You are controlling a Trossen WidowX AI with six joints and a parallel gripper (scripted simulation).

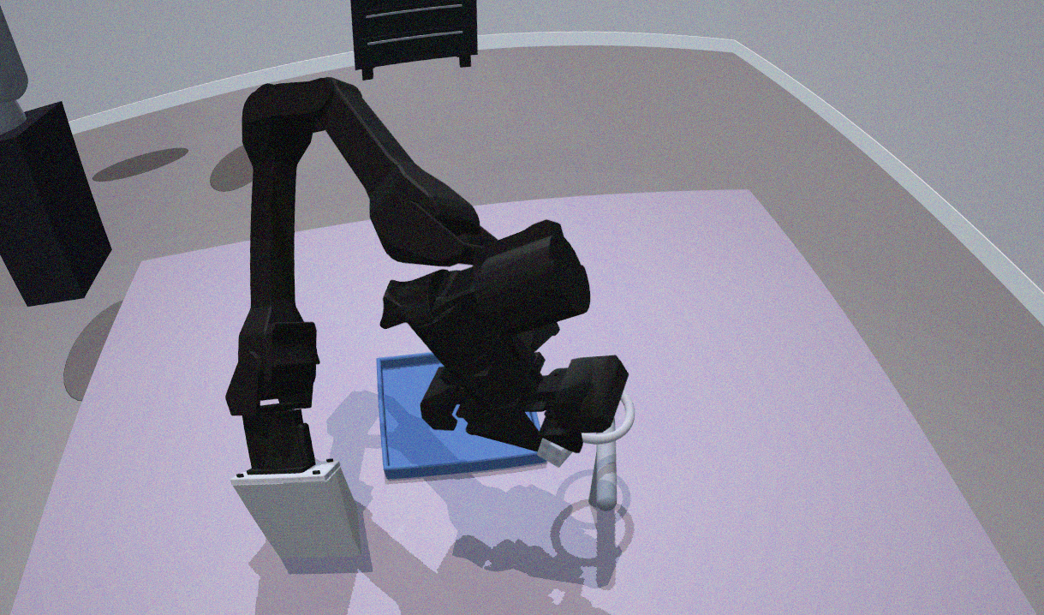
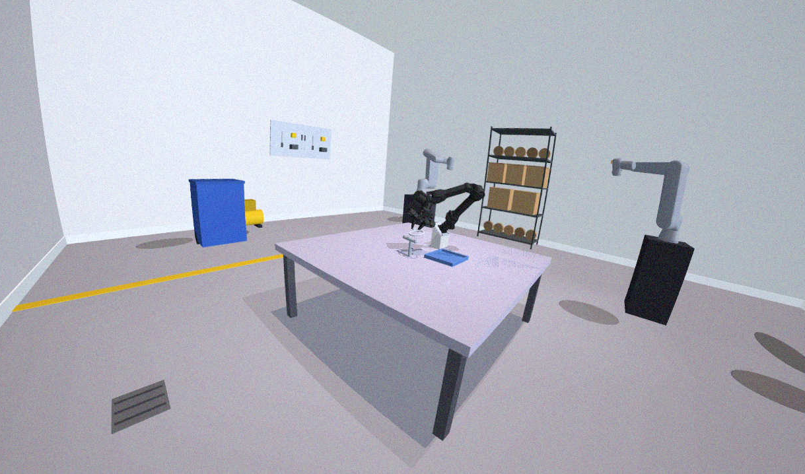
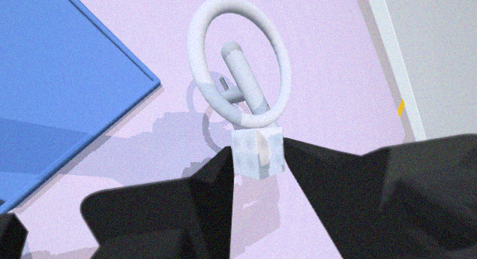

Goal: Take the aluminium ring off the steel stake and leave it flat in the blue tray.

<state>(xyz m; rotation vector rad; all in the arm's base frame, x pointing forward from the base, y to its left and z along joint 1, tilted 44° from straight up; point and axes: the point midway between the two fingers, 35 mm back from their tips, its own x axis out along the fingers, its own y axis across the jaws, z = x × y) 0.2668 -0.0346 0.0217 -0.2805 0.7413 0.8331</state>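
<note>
Right now my gripper tip is 40 mm to the right of the aluminium ring and 30 mm short of it. The rest, counted from my gripper tip: blue tray: 180 mm to the left, 130 mm below, 90 mm behind.
</note>
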